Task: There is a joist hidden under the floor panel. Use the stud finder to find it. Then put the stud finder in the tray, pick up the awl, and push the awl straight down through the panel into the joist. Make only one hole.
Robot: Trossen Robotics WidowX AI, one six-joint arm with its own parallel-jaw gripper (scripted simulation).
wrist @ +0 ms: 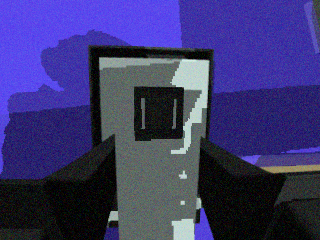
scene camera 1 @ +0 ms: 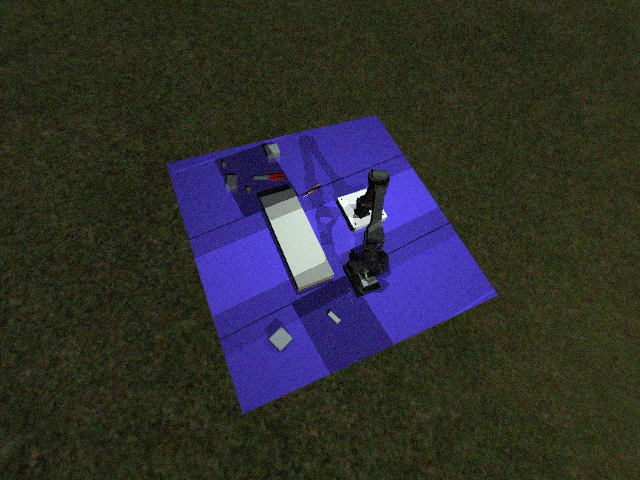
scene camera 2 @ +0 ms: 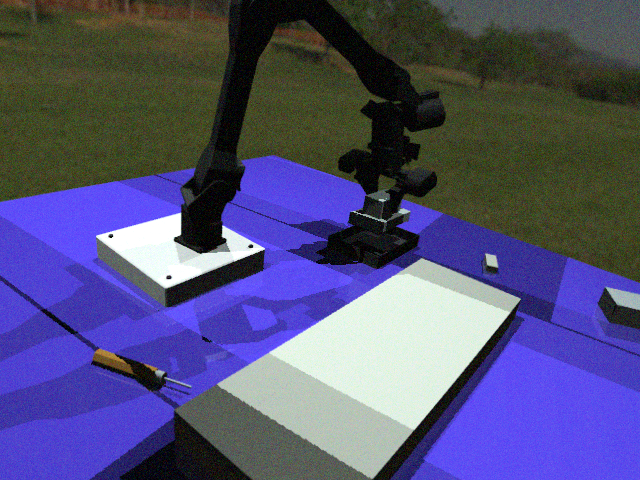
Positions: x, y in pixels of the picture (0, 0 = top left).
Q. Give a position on a stud finder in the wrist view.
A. At 157, 107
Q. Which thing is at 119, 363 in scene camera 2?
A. An awl.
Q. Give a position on a tray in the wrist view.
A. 107, 51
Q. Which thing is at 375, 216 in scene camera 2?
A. A stud finder.
